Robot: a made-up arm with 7 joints. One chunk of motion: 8 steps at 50 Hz.
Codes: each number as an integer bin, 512 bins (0 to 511) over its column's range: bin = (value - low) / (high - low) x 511, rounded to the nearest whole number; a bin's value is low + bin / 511 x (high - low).
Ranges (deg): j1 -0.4..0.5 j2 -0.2..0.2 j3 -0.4..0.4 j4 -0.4..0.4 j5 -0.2..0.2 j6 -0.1..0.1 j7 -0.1..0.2
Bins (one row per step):
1: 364 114 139 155 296 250 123
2: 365 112 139 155 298 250 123
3: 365 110 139 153 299 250 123
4: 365 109 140 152 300 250 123
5: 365 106 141 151 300 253 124
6: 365 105 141 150 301 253 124
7: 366 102 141 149 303 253 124
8: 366 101 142 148 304 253 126
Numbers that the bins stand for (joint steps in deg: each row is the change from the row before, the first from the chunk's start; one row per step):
1: 0.241 -0.111 -0.182 -0.157 0.032 -0.002 -0.028
2: 0.243 -0.112 -0.182 -0.157 0.033 -0.002 -0.028
3: 0.243 -0.114 -0.182 -0.160 0.034 -0.002 -0.028
4: 0.243 -0.115 -0.181 -0.162 0.035 -0.002 -0.028
5: 0.243 -0.117 -0.179 -0.164 0.035 -0.001 -0.027
6: 0.243 -0.118 -0.179 -0.165 0.036 -0.001 -0.027
7: 0.245 -0.120 -0.179 -0.167 0.037 -0.001 -0.027
8: 0.245 -0.121 -0.178 -0.168 0.038 -0.001 -0.026

